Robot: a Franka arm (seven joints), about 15 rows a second.
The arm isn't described. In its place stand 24 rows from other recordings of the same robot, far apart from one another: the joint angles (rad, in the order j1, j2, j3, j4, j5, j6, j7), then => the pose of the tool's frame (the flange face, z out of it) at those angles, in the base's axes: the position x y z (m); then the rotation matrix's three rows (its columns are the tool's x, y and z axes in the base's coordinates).
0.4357, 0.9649, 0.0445, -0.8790, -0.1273, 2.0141, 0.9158 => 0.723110 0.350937 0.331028; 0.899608 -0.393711 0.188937; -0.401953 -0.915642 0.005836; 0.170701 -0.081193 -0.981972
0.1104, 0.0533, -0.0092, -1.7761, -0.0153, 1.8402, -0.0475 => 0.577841 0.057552 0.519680; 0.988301 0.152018 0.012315; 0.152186 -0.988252 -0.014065; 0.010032 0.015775 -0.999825
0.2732, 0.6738, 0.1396, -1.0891, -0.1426, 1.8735, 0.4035 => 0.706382 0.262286 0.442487; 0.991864 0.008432 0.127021; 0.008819 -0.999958 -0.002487; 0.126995 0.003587 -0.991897
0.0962, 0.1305, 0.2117, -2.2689, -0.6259, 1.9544, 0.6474 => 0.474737 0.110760 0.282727; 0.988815 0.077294 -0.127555; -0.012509 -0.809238 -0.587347; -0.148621 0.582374 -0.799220
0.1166, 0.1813, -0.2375, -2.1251, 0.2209, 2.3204, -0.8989 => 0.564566 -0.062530 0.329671; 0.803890 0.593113 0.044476; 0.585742 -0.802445 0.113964; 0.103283 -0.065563 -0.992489
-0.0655, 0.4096, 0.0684, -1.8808, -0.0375, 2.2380, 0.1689 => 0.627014 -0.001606 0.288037; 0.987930 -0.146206 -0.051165; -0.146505 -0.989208 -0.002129; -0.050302 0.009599 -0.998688
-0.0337, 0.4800, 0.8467, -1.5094, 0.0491, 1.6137, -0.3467 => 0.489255 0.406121 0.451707; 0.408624 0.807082 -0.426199; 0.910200 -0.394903 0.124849; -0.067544 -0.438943 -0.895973
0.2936, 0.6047, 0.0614, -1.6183, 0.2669, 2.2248, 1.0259 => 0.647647 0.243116 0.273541; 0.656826 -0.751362 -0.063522; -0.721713 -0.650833 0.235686; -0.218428 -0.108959 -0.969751
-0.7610, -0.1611, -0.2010, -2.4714, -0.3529, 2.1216, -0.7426 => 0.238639 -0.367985 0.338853; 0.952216 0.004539 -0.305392; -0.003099 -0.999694 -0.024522; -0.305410 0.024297 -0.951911
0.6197, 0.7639, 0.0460, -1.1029, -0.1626, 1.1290, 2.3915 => 0.540016 0.385588 0.334012; -0.016449 -0.889593 -0.456457; -0.819117 0.273788 -0.504070; 0.573390 0.365600 -0.733185
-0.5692, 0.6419, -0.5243, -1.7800, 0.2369, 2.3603, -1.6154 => 0.332588 -0.570800 0.238300; 0.894455 0.434521 -0.105558; 0.426456 -0.899931 -0.090885; -0.134486 0.036277 -0.990251
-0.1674, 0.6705, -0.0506, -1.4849, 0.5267, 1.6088, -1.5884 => 0.650370 -0.085752 0.259570; 0.436961 0.834101 -0.336661; 0.805079 -0.195755 0.559936; 0.401140 -0.515709 -0.757054
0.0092, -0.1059, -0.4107, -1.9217, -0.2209, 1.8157, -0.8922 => 0.479284 -0.231090 0.532196; 0.848906 0.523987 -0.069259; 0.509494 -0.846117 -0.156531; -0.140621 0.097593 -0.985242
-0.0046, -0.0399, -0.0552, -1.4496, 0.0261, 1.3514, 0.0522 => 0.516478 -0.028440 0.683136; 0.992596 -0.107456 -0.056624; -0.105823 -0.993898 0.031105; -0.059621 -0.024882 -0.997911
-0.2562, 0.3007, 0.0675, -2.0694, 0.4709, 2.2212, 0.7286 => 0.565411 -0.093874 0.276843; 0.326635 -0.945077 -0.011767; -0.869231 -0.305264 0.388910; -0.371142 -0.116803 -0.921201
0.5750, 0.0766, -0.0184, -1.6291, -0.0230, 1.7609, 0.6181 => 0.503367 0.311241 0.569916; 0.996580 -0.057288 0.059558; -0.057912 -0.998283 0.008808; 0.058951 -0.012227 -0.998186
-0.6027, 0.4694, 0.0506, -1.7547, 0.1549, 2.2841, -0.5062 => 0.567357 -0.348885 0.308738; 0.981209 -0.142852 0.129698; -0.154342 -0.984500 0.083300; 0.115788 -0.101753 -0.988048
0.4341, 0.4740, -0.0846, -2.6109, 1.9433, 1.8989, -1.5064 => 0.312244 0.179266 0.079785; 0.999403 -0.004232 0.034287; -0.033719 -0.335523 0.941428; 0.007520 -0.942023 -0.335465
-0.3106, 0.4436, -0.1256, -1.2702, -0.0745, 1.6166, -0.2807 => 0.619066 -0.278245 0.497436; 0.981626 -0.131947 -0.137845; -0.143537 -0.986583 -0.077788; -0.125731 0.096145 -0.987394
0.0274, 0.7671, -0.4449, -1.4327, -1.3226, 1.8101, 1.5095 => 0.659298 -0.297523 0.324472; 0.557717 -0.796733 -0.232742; -0.161239 0.171066 -0.971977; 0.814220 0.579615 -0.033058
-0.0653, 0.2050, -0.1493, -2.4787, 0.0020, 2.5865, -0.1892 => 0.455117 -0.101772 0.203676; 0.994791 -0.024958 -0.098832; -0.025927 -0.999627 -0.008531; -0.098582 0.011049 -0.995068
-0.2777, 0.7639, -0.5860, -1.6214, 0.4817, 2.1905, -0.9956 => 0.493756 -0.472597 0.225345; 0.998483 -0.041869 -0.035759; -0.041013 -0.998862 0.024346; -0.036738 -0.022843 -0.999064
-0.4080, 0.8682, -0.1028, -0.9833, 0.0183, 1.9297, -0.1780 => 0.697058 -0.355232 0.349235; 0.954075 -0.296323 0.043982; -0.291541 -0.952207 -0.091137; 0.068886 0.074129 -0.994867
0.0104, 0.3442, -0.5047, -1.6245, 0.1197, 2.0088, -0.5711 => 0.599271 -0.273860 0.450643; 0.997007 0.060059 0.048681; 0.064103 -0.994205 -0.086294; 0.043217 0.089156 -0.995080
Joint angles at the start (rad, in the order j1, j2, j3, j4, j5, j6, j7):
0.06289 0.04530 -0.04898 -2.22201 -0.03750 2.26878 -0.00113
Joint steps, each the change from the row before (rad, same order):
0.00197 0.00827 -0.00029 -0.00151 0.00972 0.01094 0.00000
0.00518 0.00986 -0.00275 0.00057 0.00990 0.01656 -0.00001
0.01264 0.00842 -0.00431 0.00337 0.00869 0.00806 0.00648
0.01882 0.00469 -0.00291 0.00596 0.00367 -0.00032 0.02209
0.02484 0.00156 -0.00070 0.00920 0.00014 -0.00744 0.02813
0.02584 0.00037 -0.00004 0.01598 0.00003 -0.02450 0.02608
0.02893 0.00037 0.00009 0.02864 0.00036 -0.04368 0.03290
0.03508 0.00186 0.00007 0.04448 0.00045 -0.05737 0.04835
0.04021 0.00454 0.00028 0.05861 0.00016 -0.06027 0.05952
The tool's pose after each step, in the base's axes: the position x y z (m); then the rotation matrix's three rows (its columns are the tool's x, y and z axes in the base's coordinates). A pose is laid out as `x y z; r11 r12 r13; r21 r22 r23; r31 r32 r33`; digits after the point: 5 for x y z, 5 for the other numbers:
0.53321 0.00773 0.35095; 0.99939 0.03481 0.00326; 0.03487 -0.99911 -0.02367; 0.00243 0.02377 -0.99971
0.53527 0.00936 0.34740; 0.99947 0.03099 0.01036; 0.03115 -0.99938 -0.01649; 0.00985 0.01680 -0.99981
0.53713 0.01409 0.34507; 0.99954 0.02721 0.01333; 0.02735 -0.99957 -0.01052; 0.01304 0.01088 -0.99986
0.53863 0.02281 0.34511; 0.99972 0.01864 0.01435; 0.01876 -0.99979 -0.00803; 0.01420 0.00829 -0.99986
0.53986 0.03595 0.34759; 0.99979 0.01454 0.01475; 0.01465 -0.99986 -0.00773; 0.01464 0.00795 -0.99986
0.54082 0.05006 0.35216; 0.99988 0.01417 0.00611; 0.01422 -0.99986 -0.00826; 0.00599 0.00834 -0.99995
0.54260 0.06618 0.36067; 0.99991 0.00996 -0.00897; 0.00987 -0.99990 -0.00982; -0.00907 0.00973 -0.99991
0.54588 0.08620 0.37438; 0.99972 -0.00363 -0.02320; -0.00392 -0.99992 -0.01233; -0.02315 0.01242 -0.99965
0.55048 0.11002 0.39304; 0.99933 -0.02288 -0.02870; -0.02331 -0.99962 -0.01473; -0.02835 0.01538 -0.99948

